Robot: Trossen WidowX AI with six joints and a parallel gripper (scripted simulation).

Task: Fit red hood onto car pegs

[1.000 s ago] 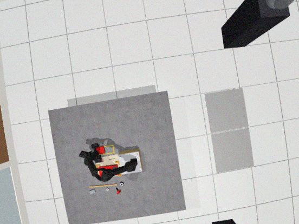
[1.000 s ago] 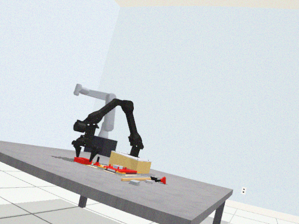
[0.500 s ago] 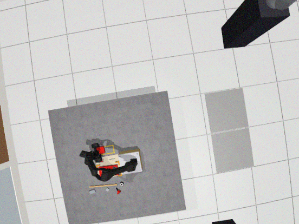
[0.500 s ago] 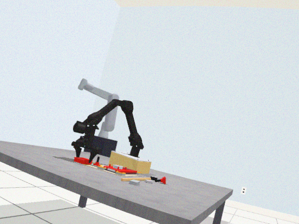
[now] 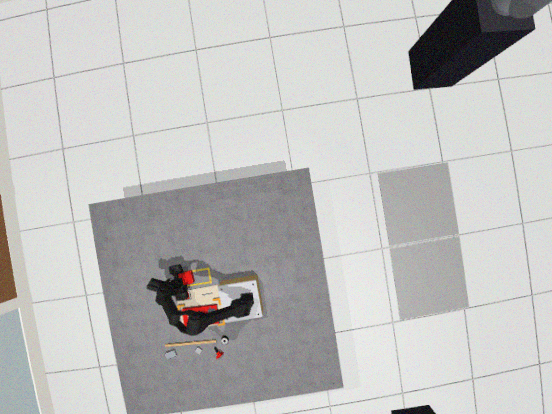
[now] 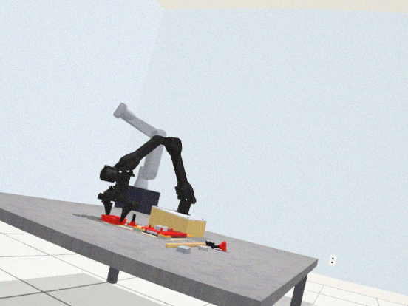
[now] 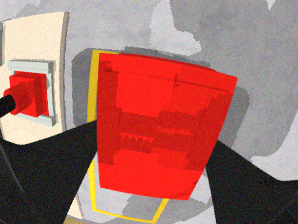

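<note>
The grey engine block lies 30 mm behind my gripper tip, 230 mm to the left of it and 10 mm above it. The rest, counted from my gripper tip: cream jig (60 mm behind, 200 mm to the left); red hood (10 mm above); wooden stick (20 mm ahead, 380 mm to the left).
</note>
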